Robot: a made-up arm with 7 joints. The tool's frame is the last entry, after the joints.
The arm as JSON. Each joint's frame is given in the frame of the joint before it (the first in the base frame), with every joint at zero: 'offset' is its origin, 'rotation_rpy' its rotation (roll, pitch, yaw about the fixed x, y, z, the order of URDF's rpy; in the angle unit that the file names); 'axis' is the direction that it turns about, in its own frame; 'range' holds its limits. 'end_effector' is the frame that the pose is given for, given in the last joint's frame.
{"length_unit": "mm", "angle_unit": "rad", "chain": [
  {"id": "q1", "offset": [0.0, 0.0, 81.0], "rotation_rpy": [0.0, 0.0, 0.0], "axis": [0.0, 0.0, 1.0], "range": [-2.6, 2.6]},
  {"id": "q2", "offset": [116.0, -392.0, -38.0], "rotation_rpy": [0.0, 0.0, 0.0], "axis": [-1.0, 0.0, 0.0], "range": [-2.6, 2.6]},
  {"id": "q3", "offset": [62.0, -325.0, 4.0], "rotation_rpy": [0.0, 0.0, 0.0], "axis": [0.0, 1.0, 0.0], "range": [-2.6, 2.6]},
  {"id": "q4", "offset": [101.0, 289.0, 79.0], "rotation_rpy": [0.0, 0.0, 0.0], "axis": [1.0, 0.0, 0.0], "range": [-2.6, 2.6]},
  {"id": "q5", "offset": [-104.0, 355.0, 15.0], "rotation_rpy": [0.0, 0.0, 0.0], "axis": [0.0, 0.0, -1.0], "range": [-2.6, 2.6]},
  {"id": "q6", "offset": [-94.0, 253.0, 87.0], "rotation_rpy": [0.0, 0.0, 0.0], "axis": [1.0, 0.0, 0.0], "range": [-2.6, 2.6]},
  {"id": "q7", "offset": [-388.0, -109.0, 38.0], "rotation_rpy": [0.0, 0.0, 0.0], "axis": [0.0, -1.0, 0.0], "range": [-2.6, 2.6]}
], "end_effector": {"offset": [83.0, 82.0, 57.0], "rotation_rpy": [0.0, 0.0, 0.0]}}
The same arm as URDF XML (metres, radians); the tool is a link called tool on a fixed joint. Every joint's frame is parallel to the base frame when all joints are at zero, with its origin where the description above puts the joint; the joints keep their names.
<robot name="arm">
<link name="base"/>
<link name="link1"/>
<link name="link2"/>
<link name="link3"/>
<link name="link4"/>
<link name="link5"/>
<link name="link6"/>
<link name="link7"/>
<link name="tool"/>
<joint name="q1" type="revolute"><parent link="base"/><child link="link1"/><origin xyz="0 0 0.081" rpy="0 0 0"/><axis xyz="0 0 1"/><limit lower="-2.6" upper="2.6"/></joint>
<joint name="q2" type="revolute"><parent link="link1"/><child link="link2"/><origin xyz="0.116 -0.392 -0.038" rpy="0 0 0"/><axis xyz="-1 0 0"/><limit lower="-2.6" upper="2.6"/></joint>
<joint name="q3" type="revolute"><parent link="link2"/><child link="link3"/><origin xyz="0.062 -0.325 0.004" rpy="0 0 0"/><axis xyz="0 1 0"/><limit lower="-2.6" upper="2.6"/></joint>
<joint name="q4" type="revolute"><parent link="link3"/><child link="link4"/><origin xyz="0.101 0.289 0.079" rpy="0 0 0"/><axis xyz="1 0 0"/><limit lower="-2.6" upper="2.6"/></joint>
<joint name="q5" type="revolute"><parent link="link4"/><child link="link5"/><origin xyz="-0.104 0.355 0.015" rpy="0 0 0"/><axis xyz="0 0 -1"/><limit lower="-2.6" upper="2.6"/></joint>
<joint name="q6" type="revolute"><parent link="link5"/><child link="link6"/><origin xyz="-0.094 0.253 0.087" rpy="0 0 0"/><axis xyz="1 0 0"/><limit lower="-2.6" upper="2.6"/></joint>
<joint name="q7" type="revolute"><parent link="link6"/><child link="link7"/><origin xyz="-0.388 -0.109 0.038" rpy="0 0 0"/><axis xyz="0 -1 0"/><limit lower="-2.6" upper="2.6"/></joint>
<joint name="tool_fixed" type="fixed"><parent link="link7"/><child link="tool"/><origin xyz="0.083 0.082 0.057" rpy="0 0 0"/></joint>
</robot>

